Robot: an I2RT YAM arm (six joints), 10 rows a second.
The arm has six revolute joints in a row. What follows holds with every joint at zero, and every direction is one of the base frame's. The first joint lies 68 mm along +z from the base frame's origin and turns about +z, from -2.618 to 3.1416 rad. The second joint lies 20 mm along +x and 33.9 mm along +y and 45.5 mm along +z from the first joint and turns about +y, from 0 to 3.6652 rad. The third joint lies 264 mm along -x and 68.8 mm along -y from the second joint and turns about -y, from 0 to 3.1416 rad. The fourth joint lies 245 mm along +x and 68.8 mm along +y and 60 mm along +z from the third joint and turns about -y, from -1.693 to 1.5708 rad. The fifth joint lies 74 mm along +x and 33.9 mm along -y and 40.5 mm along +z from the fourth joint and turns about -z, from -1.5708 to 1.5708 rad. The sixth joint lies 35.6 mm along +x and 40.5 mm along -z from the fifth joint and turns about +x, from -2.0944 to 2.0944 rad. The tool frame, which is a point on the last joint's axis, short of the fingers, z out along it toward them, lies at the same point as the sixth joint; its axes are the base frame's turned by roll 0, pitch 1.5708 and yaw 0 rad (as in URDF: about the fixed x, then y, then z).
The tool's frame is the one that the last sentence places.
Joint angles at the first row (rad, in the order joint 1, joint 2, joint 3, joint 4, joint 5, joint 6):
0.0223, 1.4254, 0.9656, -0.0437, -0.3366, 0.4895
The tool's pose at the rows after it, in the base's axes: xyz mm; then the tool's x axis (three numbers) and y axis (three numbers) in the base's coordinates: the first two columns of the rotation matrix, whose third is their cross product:
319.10 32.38 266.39 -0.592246 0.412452 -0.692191 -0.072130 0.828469 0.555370
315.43 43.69 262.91 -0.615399 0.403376 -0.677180 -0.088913 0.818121 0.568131
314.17 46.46 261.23 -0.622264 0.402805 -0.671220 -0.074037 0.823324 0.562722
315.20 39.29 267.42 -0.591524 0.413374 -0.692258 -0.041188 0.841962 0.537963
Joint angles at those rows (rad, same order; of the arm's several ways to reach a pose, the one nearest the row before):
0.0649, 1.4207, 0.9580, -0.0466, -0.3320, 0.4961
0.1009, 1.4159, 0.9432, -0.0452, -0.3351, 0.5128
0.1120, 1.4151, 0.9416, -0.0587, -0.3154, 0.5170
0.0938, 1.4071, 0.9574, -0.0734, -0.2732, 0.5063

